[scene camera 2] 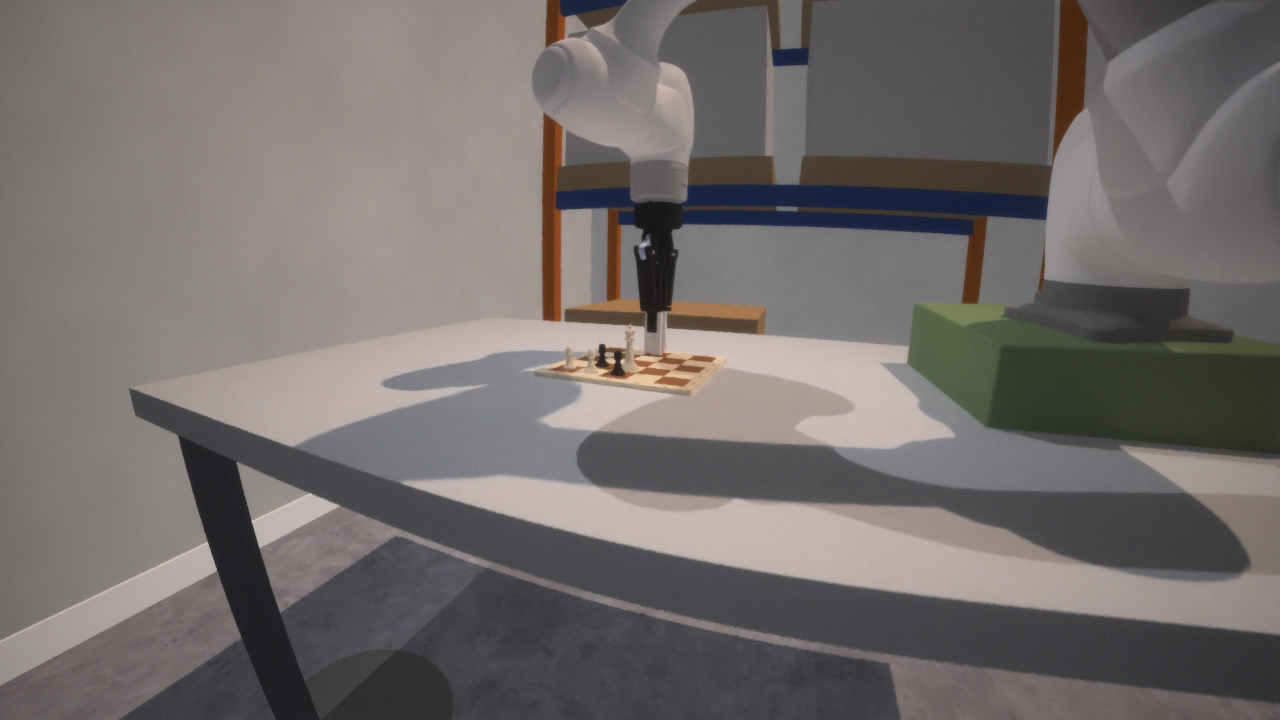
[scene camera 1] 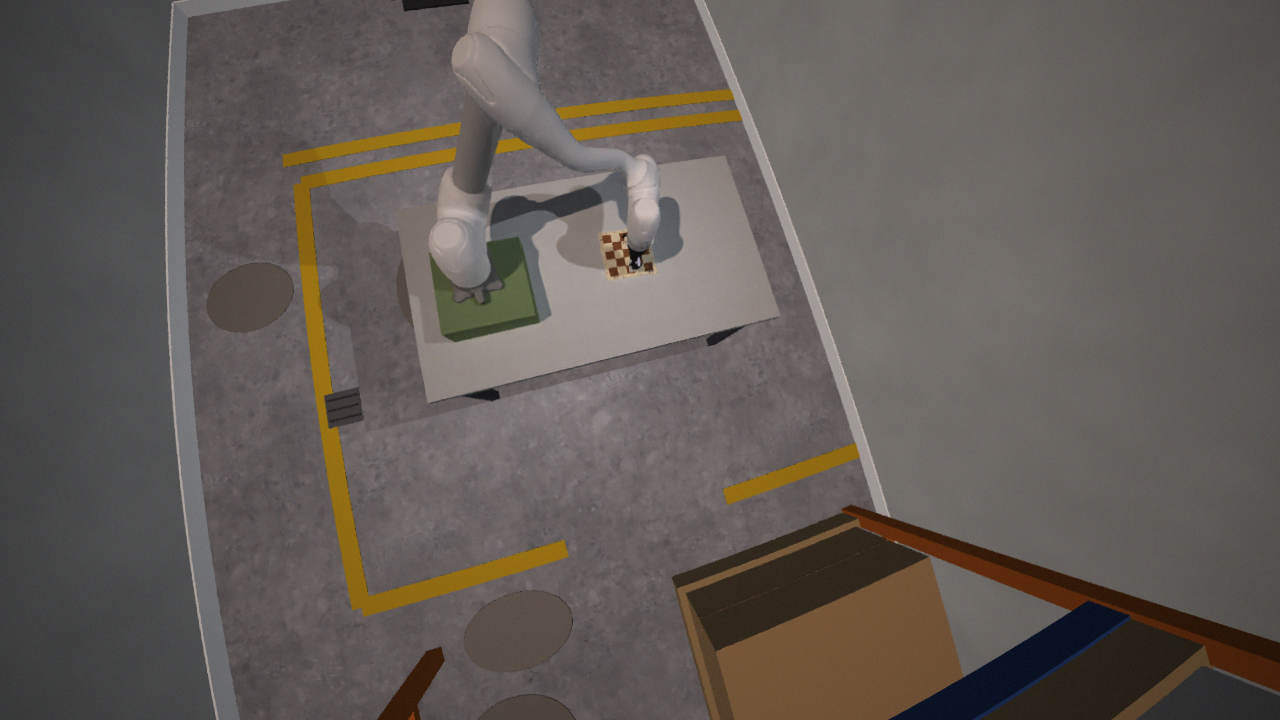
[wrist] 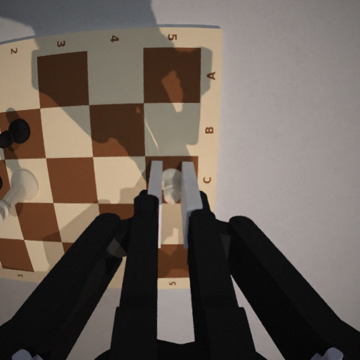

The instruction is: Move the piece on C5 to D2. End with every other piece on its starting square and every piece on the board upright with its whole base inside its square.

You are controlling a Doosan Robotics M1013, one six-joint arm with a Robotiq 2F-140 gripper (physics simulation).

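Where they show: gripper, fingertip midpoint: (scene camera 2: 655,351) (scene camera 1: 631,268); arm's base, origin of the base link: (scene camera 2: 1104,327) (scene camera 1: 473,275).
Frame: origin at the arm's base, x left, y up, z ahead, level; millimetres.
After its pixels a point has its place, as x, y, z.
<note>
The white pawn (wrist: 172,181) stands upright on the brown C5 square, seen from above in the wrist view. My gripper (scene camera 1: 635,259) @(-150, -96, 603) (scene camera 2: 656,334) @(-150, -96, 603) (wrist: 171,178) is shut on it, pale finger pads on both sides, low at the board (scene camera 1: 614,253) @(-58, -99, 560) (scene camera 2: 673,381) @(16, -100, 554) (wrist: 212,102). The brown D2 square (wrist: 40,222) shows bare at lower left in the wrist view. A tall white piece (scene camera 2: 630,351) @(-28, -73, 618) (wrist: 25,184) stands on C2, beside D2. A black pawn (scene camera 2: 601,356) @(-40, -85, 663) (wrist: 19,131) is on B2. The fingers hide part of the board around D5.
Another black pawn (scene camera 2: 617,364) @(2, -86, 629) stands near the tall piece, with two white pawns, one (scene camera 2: 590,361) @(-2, -85, 667) nearer and one (scene camera 2: 569,360) @(-13, -88, 700) at the board's left corner. The board lies on the grey table (scene camera 1: 572,331) @(-313, -106, 270) (scene camera 2: 447,447) @(258, -106, 711). The arm's green base block (scene camera 1: 487,300) @(-114, 5, 18) (scene camera 2: 1074,394) @(118, -62, 126) stands on the table too.
</note>
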